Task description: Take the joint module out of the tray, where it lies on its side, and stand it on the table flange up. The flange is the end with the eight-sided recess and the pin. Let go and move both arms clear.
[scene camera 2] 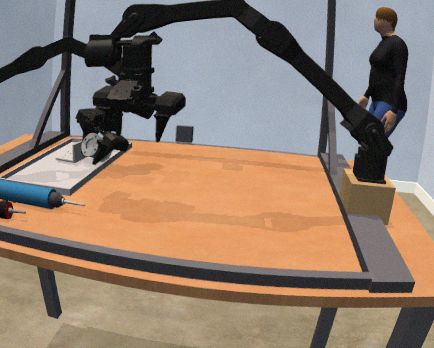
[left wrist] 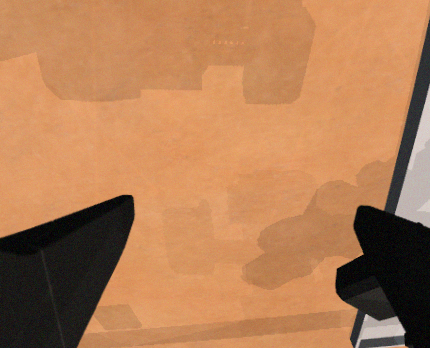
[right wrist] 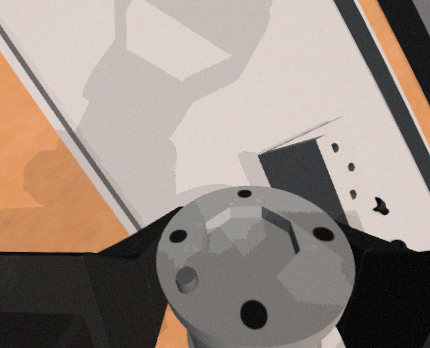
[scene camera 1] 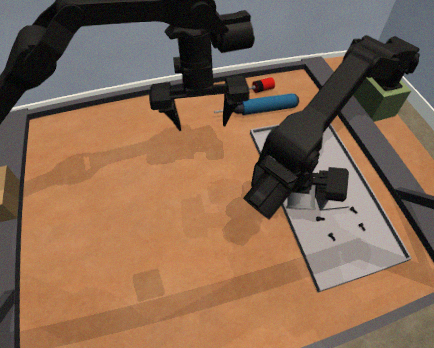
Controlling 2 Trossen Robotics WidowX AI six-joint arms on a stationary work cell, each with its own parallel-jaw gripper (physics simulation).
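Places are measured from the left arm's base along level axes (x left, y back, z up), in metres.
Pixels of known places: left gripper, fingertip midpoint: [scene camera 2: 137, 138] [left wrist: 244, 211] [scene camera 1: 202, 127]; right gripper, fingertip midpoint: [scene camera 2: 88, 158] [right wrist: 237, 213] [scene camera 1: 302, 191]; left arm's base, link origin: [scene camera 2: 369, 177]; right arm's base, link origin: [scene camera 1: 386, 81].
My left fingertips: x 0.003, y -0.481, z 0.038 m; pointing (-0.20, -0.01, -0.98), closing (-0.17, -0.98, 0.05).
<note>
For each thing: its middle in the pictures, then the offset to it from my left fingertips. "*": a spot on its surface instead.
- grey joint module, body centre: [right wrist: 249, 283] [scene camera 1: 301, 193] [scene camera 2: 96, 147] dx -0.168, dy -0.171, dz -0.074 m
- pin, body centre: [right wrist: 189, 285] dx -0.141, dy -0.155, dz -0.054 m
- flange disc, surface spot: [scene camera 2: 89, 145] * dx -0.151, dy -0.185, dz -0.066 m
- grey tray, body centre: [right wrist: 298, 162] [scene camera 1: 324, 189] [scene camera 2: 70, 161] dx -0.153, dy -0.247, dz -0.113 m
- grey bracket, body centre: [right wrist: 346, 182] [scene camera 1: 332, 190] [scene camera 2: 71, 150] dx -0.173, dy -0.252, dz -0.089 m
- blue screwdriver, body centre: [scene camera 2: 36, 196] [scene camera 1: 257, 105] dx +0.133, dy -0.186, dz -0.101 m
- red tool, body centre: [scene camera 2: 5, 210] [scene camera 1: 257, 86] dx +0.212, dy -0.218, dz -0.104 m
- green box, body centre: [scene camera 1: 379, 95] dx +0.067, dy -0.535, dz -0.072 m
The grey joint module [right wrist: 255, 262] is held between the fingers of my right gripper [right wrist: 237, 213]. Its flange, with the eight-sided recess and the pin [right wrist: 186, 279], faces the right wrist camera. In scene camera 2 the flange disc [scene camera 2: 89, 145] faces sideways, low over the grey tray [scene camera 2: 67, 169]. In scene camera 1 my right gripper [scene camera 1: 316, 191] is over the tray's [scene camera 1: 336, 214] left part, and the arm hides most of the module. My left gripper [scene camera 1: 201, 119] is open and empty above the table at the back; its fingers also show in the left wrist view [left wrist: 227, 262].
A grey bracket [right wrist: 317, 172] and several small black screws [scene camera 1: 331, 236] lie in the tray. A blue screwdriver [scene camera 1: 269, 103] and a red tool [scene camera 1: 264, 84] lie behind the tray. A green box [scene camera 1: 374, 97] stands at the right. A person [scene camera 2: 383, 69] stands beyond the table.
</note>
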